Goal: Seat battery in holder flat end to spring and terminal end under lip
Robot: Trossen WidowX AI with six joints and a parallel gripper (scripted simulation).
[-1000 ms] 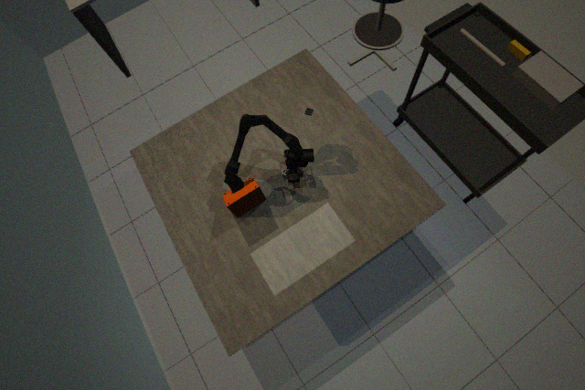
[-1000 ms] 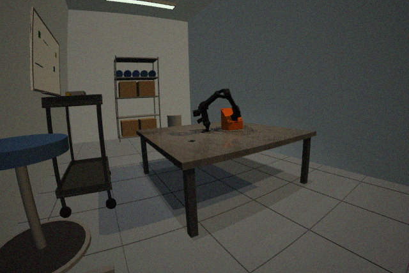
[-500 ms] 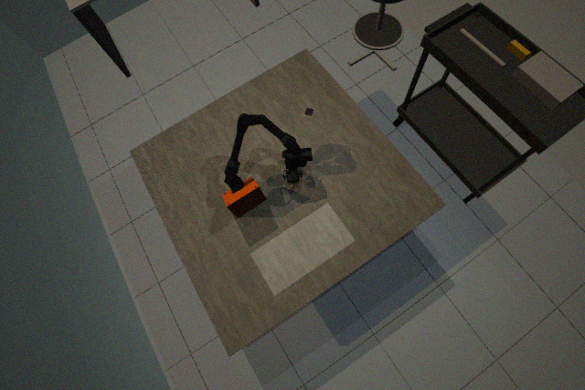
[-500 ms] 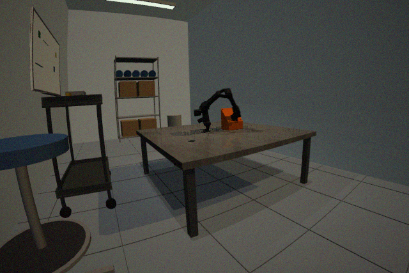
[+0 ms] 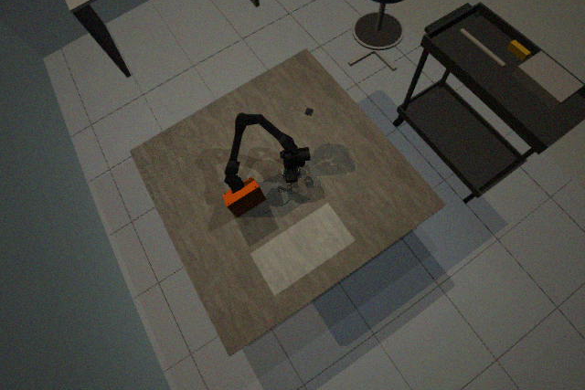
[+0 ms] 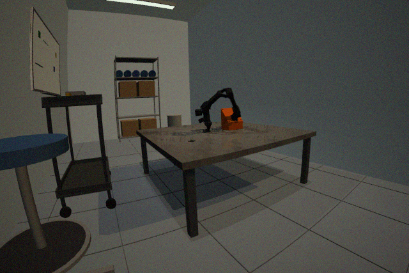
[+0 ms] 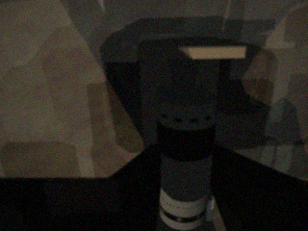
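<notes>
The battery is 1 cm above my gripper tip. The rest, counted from my gripper tip: dark block: 28 cm ahead, 29 cm to the left, 1 cm below.
</notes>
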